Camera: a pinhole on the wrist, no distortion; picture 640 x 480 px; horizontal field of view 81.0 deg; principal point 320.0 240.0 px. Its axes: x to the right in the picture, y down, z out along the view. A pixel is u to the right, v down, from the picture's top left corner.
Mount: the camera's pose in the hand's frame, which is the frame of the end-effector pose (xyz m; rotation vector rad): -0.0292 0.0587 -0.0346 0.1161 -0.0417 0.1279
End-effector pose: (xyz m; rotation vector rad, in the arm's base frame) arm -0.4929 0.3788 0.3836 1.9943 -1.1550 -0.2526
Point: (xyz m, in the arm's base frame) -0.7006 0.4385 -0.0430
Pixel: 114.4 88.6
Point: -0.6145 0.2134 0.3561
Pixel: 514.8 343.2
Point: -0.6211 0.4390 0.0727
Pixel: 112.3 39.1
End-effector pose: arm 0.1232 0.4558 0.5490 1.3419 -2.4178 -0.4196
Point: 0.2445 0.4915 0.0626
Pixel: 194.3 26.9
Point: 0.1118 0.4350 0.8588
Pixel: behind the camera
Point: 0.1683 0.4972 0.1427
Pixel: 228.3 75.2
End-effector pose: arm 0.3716 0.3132 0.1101 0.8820 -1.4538 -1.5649
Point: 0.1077 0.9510 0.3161
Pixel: 66.7 393.4
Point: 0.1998 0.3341 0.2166
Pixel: 509.3 318.5
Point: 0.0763 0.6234 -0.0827
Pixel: 200.6 60.8
